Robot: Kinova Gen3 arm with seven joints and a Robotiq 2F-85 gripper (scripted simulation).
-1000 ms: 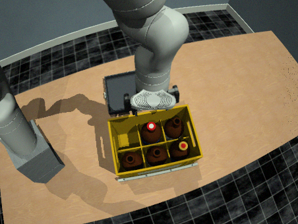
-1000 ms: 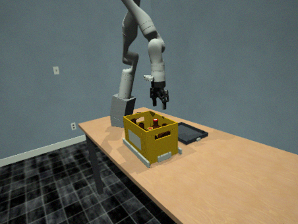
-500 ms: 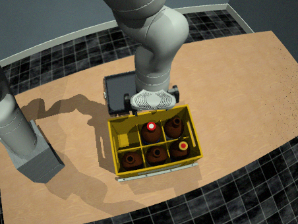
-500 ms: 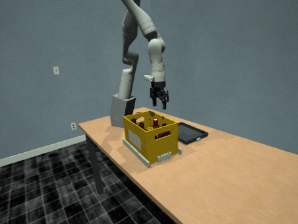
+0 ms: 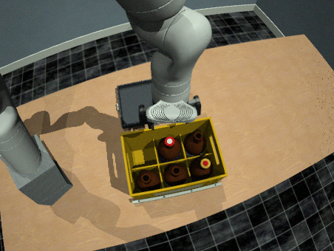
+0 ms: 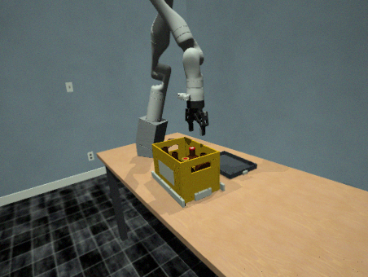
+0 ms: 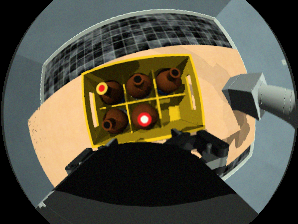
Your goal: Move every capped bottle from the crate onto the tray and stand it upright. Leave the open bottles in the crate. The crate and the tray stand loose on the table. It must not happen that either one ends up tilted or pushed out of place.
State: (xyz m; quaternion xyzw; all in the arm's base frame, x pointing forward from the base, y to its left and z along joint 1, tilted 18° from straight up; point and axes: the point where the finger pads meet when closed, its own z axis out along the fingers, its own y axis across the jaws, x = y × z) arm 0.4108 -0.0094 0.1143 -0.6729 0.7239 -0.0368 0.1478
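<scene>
Right now the yellow crate is 10 mm behind my hand, 70 mm to the right of it and 150 mm below it. From my hand the other things lie so: dark tray (20 mm behind, 210 mm to the left, 220 mm below).
</scene>
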